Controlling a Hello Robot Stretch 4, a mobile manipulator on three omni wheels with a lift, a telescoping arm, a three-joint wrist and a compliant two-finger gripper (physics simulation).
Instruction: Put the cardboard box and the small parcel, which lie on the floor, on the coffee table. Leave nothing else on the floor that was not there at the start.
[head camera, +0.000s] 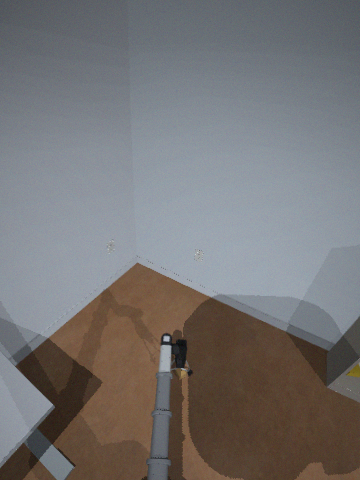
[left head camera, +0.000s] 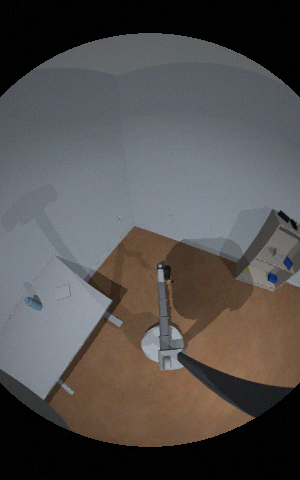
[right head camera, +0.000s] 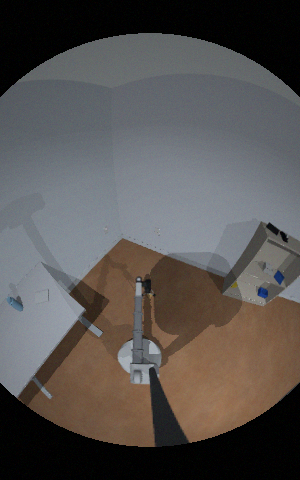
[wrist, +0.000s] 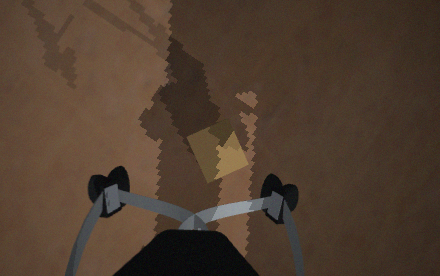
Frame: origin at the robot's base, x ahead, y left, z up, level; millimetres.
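Seen in the pictures: gripper, fingertip midpoint: (head camera: 178, 373) (left head camera: 165, 281) (right head camera: 147, 295) (wrist: 196, 186).
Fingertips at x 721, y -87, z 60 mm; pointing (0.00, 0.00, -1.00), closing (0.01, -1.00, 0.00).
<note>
Offsets run from my fingertips to a thing's middle. "spot": to the spot under its first point. Level surfaces: height alone.
A small tan box {dx +31, dy -20, dz -63 mm} (wrist: 218, 151) (head camera: 182, 375) lies on the floor, partly in shadow; I cannot tell whether it is the cardboard box or the small parcel. No second box shows on the floor. My gripper (wrist: 196, 186) (head camera: 181, 370) (left head camera: 169, 281) (right head camera: 150, 294) is open and points down above the floor. In the wrist view the box shows a little beyond the line between the fingertips, right of their middle, with nothing between the fingers. A light table {dz +632 mm} (head camera: 20, 405) (left head camera: 65, 340) (right head camera: 40, 335), seemingly the coffee table, stands at the left.
A blue bottle {dx -553, dy +1075, dz +715 mm} (left head camera: 33, 303) (right head camera: 15, 303) and a flat pale square {spot: dx -389, dy +847, dz +642 mm} (left head camera: 62, 292) (right head camera: 42, 296) are on the table. A beige shelf unit (head camera: 342, 360) (left head camera: 257, 247) (right head camera: 245, 260) with blue and yellow things stands at the right by the wall. The walls meet in a corner beyond the gripper.
</note>
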